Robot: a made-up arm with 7 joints. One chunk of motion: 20 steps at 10 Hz.
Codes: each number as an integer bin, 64 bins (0 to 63) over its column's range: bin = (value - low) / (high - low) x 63, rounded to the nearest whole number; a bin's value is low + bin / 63 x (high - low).
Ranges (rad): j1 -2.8..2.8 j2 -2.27..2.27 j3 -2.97..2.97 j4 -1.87..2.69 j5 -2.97..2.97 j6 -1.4..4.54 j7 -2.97..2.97
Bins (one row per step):
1: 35 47 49 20 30 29 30
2: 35 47 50 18 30 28 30
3: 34 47 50 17 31 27 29
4: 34 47 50 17 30 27 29
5: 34 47 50 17 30 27 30
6: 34 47 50 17 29 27 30
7: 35 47 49 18 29 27 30
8: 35 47 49 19 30 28 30
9: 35 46 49 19 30 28 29
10: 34 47 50 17 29 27 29
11: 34 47 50 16 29 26 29
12: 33 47 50 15 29 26 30
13: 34 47 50 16 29 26 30
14: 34 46 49 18 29 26 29
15: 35 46 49 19 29 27 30
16: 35 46 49 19 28 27 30
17: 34 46 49 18 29 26 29
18: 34 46 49 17 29 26 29
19: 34 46 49 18 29 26 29
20: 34 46 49 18 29 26 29
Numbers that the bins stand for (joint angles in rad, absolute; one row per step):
1: 0.3111 1.1170 1.6500 -0.4224 -0.1414 1.3343 -0.1414
2: 0.3111 1.1170 1.7443 -0.5671 -0.1414 1.2400 -0.1414
3: 0.2222 1.1170 1.7443 -0.6395 -0.0471 1.1457 -0.2357
4: 0.2222 1.1170 1.7443 -0.6395 -0.1414 1.1457 -0.2357
5: 0.2222 1.1170 1.7443 -0.6395 -0.1414 1.1457 -0.1414
6: 0.2222 1.1170 1.7443 -0.6395 -0.2357 1.1457 -0.1414
7: 0.3111 1.1170 1.6500 -0.5671 -0.2357 1.1457 -0.1414
8: 0.3111 1.1170 1.6500 -0.4948 -0.1414 1.2400 -0.1414
9: 0.3111 1.0449 1.6500 -0.4948 -0.1414 1.2400 -0.2357
10: 0.2222 1.1170 1.7443 -0.6395 -0.2357 1.1457 -0.2357
11: 0.2222 1.1170 1.7443 -0.7119 -0.2357 1.0514 -0.2357
12: 0.1333 1.1170 1.7443 -0.7843 -0.2357 1.0514 -0.1414
13: 0.2222 1.1170 1.7443 -0.7119 -0.2357 1.0514 -0.1414
14: 0.2222 1.0449 1.6500 -0.5671 -0.2357 1.0514 -0.2357
15: 0.3111 1.0449 1.6500 -0.4948 -0.2357 1.1457 -0.1414
16: 0.3111 1.0449 1.6500 -0.4948 -0.3300 1.1457 -0.1414
17: 0.2222 1.0449 1.6500 -0.5671 -0.2357 1.0514 -0.2357
18: 0.2222 1.0449 1.6500 -0.6395 -0.2357 1.0514 -0.2357
19: 0.2222 1.0449 1.6500 -0.5671 -0.2357 1.0514 -0.2357
20: 0.2222 1.0449 1.6500 -0.5671 -0.2357 1.0514 -0.2357

